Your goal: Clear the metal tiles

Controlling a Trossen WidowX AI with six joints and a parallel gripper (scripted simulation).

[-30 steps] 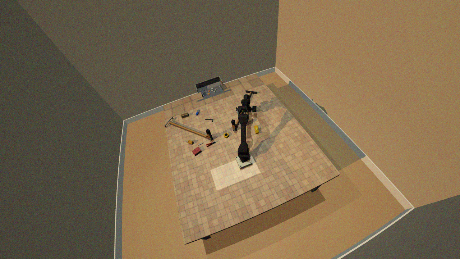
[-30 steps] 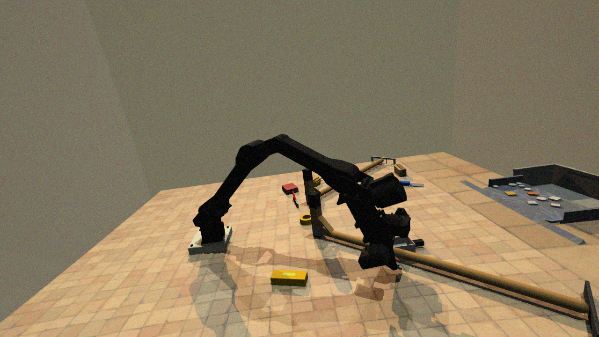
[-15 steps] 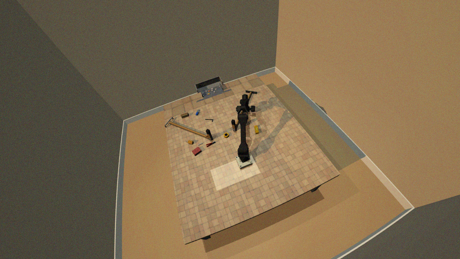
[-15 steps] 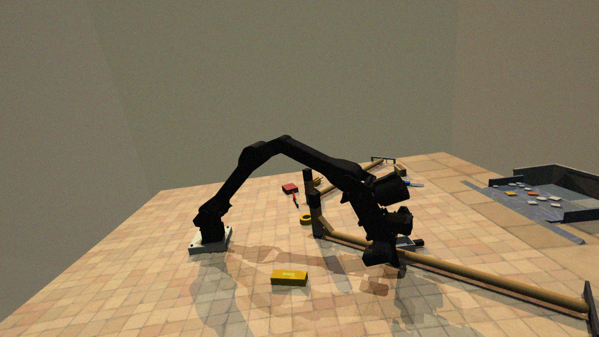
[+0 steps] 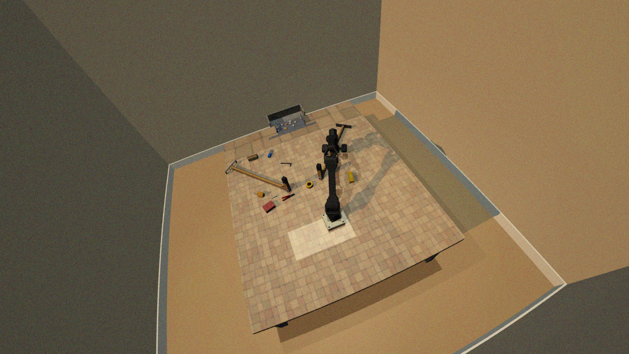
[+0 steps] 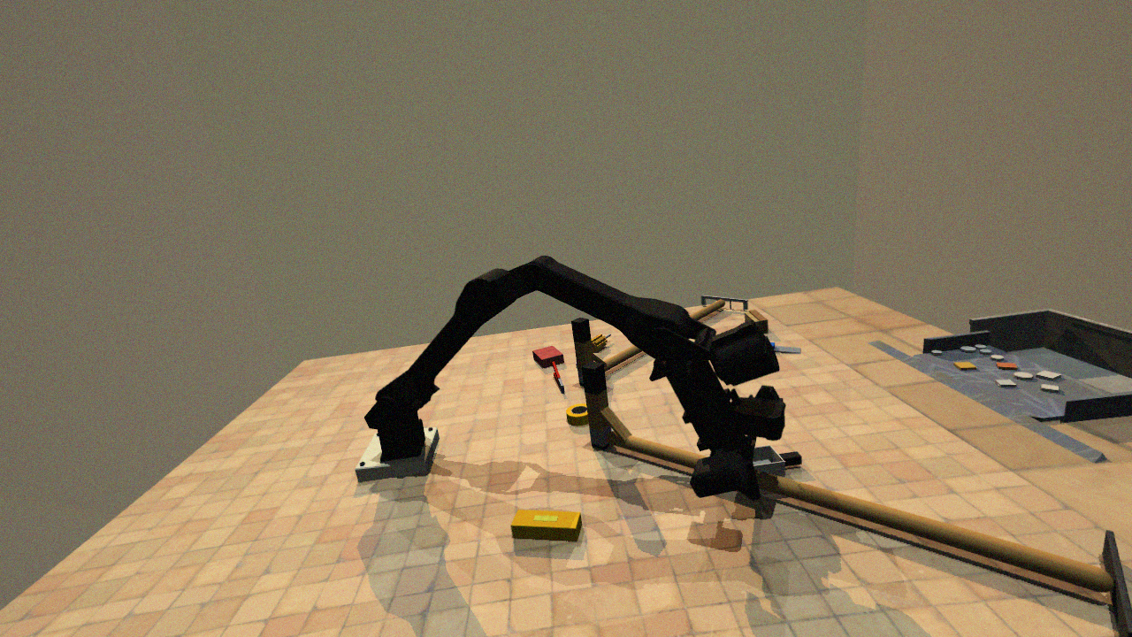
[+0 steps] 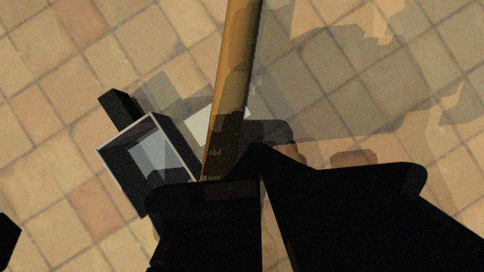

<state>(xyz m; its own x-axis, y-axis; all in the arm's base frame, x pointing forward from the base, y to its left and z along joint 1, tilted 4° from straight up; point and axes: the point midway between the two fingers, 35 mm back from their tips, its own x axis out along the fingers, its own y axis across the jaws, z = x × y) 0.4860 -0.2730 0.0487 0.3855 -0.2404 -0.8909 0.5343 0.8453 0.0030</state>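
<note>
My gripper tip is now 60 mm short of the small grey box and 60 mm to the right of it. Round my gripper tip: yellow tape roll (180 mm behind, 310 mm to the left); yellow block (270 mm behind, 30 mm to the left, 10 mm above); hex key (90 mm ahead, 370 mm to the left).
</note>
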